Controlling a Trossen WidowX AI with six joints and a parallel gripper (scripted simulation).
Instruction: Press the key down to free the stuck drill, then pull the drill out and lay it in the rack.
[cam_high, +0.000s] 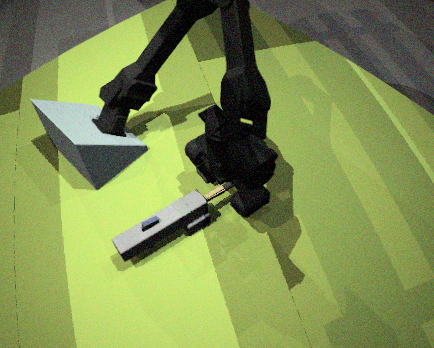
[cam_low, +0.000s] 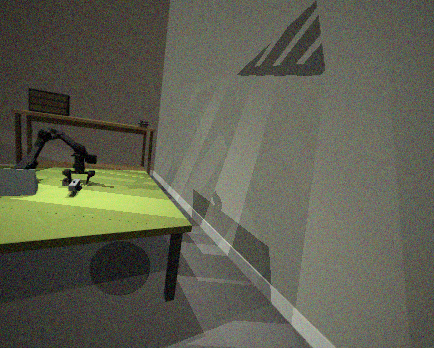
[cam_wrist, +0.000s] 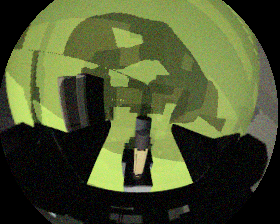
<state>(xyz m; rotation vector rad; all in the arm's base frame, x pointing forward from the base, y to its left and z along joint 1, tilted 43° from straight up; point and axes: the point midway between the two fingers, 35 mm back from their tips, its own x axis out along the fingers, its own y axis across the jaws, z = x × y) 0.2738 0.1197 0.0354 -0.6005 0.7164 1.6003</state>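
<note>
My gripper tip is 4 cm to the left of the drill and 4 cm below it. Round my gripper tip: rack 8 cm behind, 3 cm to the left, 1 cm above; then blue key 17 cm to the right, 4 cm above, 1 cm behind; then long grey housing 14 cm to the right, 3 cm above.
</note>
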